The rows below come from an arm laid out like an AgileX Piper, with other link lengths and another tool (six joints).
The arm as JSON. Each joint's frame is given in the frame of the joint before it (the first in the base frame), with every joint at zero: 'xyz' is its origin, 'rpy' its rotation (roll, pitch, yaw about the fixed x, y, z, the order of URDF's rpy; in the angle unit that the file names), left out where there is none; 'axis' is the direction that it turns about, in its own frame. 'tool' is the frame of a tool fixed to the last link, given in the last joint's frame.
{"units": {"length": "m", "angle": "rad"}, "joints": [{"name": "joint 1", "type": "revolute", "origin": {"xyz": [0.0, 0.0, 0.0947]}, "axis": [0.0, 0.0, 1.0]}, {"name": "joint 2", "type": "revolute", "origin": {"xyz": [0.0, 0.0, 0.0], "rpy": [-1.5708, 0.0, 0.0]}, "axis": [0.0, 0.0, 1.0]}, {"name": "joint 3", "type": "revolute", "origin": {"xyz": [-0.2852, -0.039, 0.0]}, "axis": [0.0, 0.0, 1.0]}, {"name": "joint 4", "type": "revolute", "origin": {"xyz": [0.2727, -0.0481, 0.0], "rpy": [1.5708, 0.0, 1.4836]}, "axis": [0.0, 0.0, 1.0]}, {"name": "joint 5", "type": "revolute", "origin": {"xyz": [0.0, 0.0, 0.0], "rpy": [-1.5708, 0.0, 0.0]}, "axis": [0.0, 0.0, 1.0]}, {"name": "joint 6", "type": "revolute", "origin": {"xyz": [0.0, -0.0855, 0.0], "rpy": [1.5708, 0.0, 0.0]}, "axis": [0.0, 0.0, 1.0]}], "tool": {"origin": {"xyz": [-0.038, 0.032, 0.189], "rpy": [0.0, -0.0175, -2.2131]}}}
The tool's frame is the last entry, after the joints.
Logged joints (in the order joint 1, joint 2, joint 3, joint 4, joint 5, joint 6), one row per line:
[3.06, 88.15, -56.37, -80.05, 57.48, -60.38]
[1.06, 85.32, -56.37, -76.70, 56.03, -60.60]
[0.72, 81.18, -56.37, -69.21, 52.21, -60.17]
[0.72, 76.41, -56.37, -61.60, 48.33, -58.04]
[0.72, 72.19, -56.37, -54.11, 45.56, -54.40]
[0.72, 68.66, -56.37, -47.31, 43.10, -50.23]
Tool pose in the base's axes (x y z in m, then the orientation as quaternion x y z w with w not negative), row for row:
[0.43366, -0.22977, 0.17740, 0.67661, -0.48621, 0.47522, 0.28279]
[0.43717, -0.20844, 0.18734, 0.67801, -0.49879, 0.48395, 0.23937]
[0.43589, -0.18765, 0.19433, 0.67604, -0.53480, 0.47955, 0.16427]
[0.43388, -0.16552, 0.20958, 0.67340, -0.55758, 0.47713, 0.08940]
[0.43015, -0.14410, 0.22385, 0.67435, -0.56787, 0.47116, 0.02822]
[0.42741, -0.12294, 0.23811, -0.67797, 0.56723, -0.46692, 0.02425]
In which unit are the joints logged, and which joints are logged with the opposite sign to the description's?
The joints are logged in degrees. Opposite sign: joint 1, joint 6.
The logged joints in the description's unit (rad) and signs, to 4 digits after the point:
[-0.0534, 1.5385, -0.9838, -1.3971, 1.0032, 1.0538]
[-0.0185, 1.4891, -0.9838, -1.3387, 0.9779, 1.0577]
[-0.0126, 1.4169, -0.9838, -1.2079, 0.9112, 1.0502]
[-0.0126, 1.3336, -0.9838, -1.0751, 0.8435, 1.0130]
[-0.0126, 1.2600, -0.9838, -0.9444, 0.7952, 0.9495]
[-0.0126, 1.1983, -0.9838, -0.8257, 0.7522, 0.8767]

